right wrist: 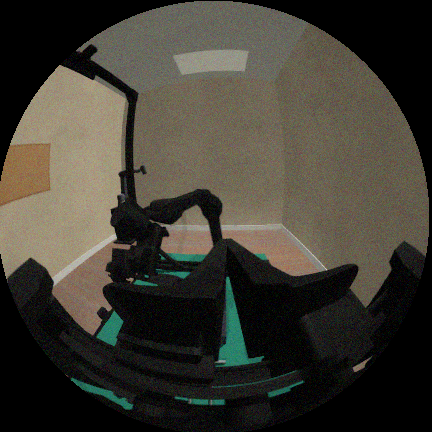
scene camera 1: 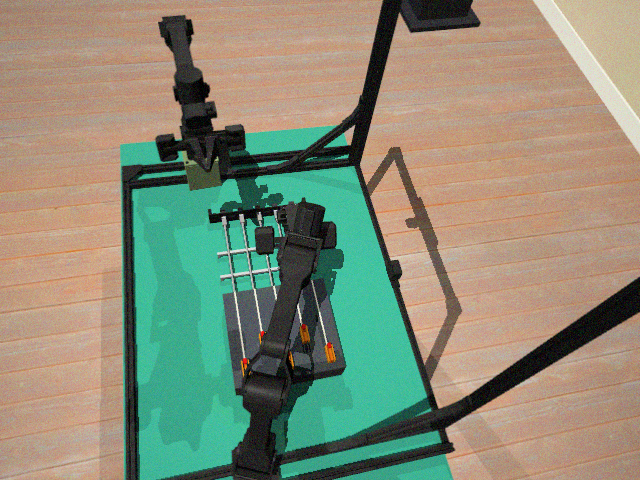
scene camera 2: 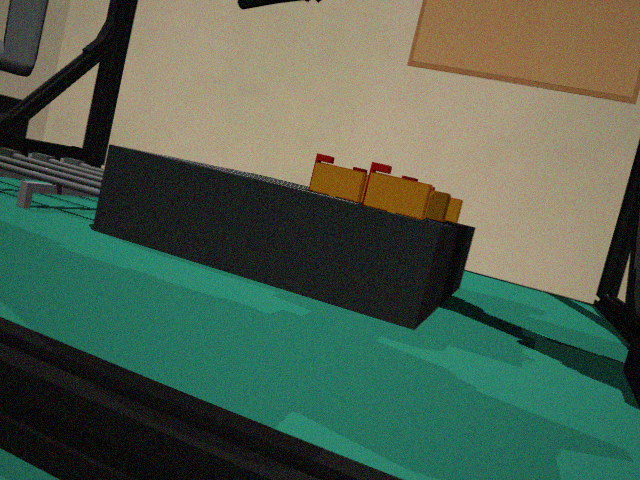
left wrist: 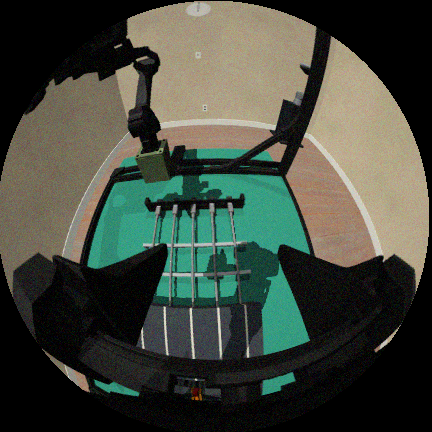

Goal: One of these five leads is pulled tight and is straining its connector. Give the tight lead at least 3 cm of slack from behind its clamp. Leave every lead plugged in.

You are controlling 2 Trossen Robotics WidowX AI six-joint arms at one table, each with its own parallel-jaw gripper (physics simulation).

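Places are measured from the left arm's base along level axes (x right, y down, z ahead), in centimetres.
Where they show: left gripper, between the fingertips: (left wrist: 224, 250); right gripper, between the fingertips: (right wrist: 224, 244) (scene camera 1: 208, 171); left arm's base, origin of its link: (scene camera 1: 254, 470); right arm's base, origin of its link: (left wrist: 150, 147).
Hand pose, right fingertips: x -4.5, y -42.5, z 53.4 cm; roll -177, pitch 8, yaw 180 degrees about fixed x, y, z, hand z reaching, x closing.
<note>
Things, the pixels of their top centre, and the offset from my right fingertips. "pt": a spot on its surface instead.
- black bar, a spot on its surface: (left wrist: 170, 204) (scene camera 1: 236, 214) pt dx +4.8, dy +42.0, dz +17.0 cm
- slanted post, a spot on its surface: (scene camera 1: 379, 62) (left wrist: 317, 76) pt dx +45.3, dy +2.5, dz +35.3 cm
Five pale leads (scene camera 1: 236, 310) (left wrist: 193, 230) run from grey plugs in a black bar (scene camera 1: 235, 214) (left wrist: 170, 204) over two white cross rails (scene camera 1: 247, 274) (left wrist: 182, 274) onto a dark block (scene camera 1: 230, 320) (scene camera 2: 258, 222) (left wrist: 178, 332). Orange clamps with red tops (scene camera 1: 330, 352) (scene camera 2: 395, 193) sit on the block; one (left wrist: 196, 393) shows low in the left wrist view. Which lead is tight I cannot tell. My left gripper (scene camera 1: 297, 235) (left wrist: 224, 250) is open and empty above the plug end of the leads, hiding some in scene camera 1. My right gripper (scene camera 1: 208, 168) (right wrist: 224, 244) is shut and empty, beyond the bar.
A black frame (scene camera 1: 129, 310) (left wrist: 295, 220) edges the green table, with a slanted post (scene camera 1: 379, 62) (left wrist: 316, 75) at a corner. An olive box (scene camera 1: 203, 178) (left wrist: 154, 165) is by the right arm. The left arm (scene camera 1: 297, 268) (right wrist: 170, 209) passes over the block and hides part of it.
</note>
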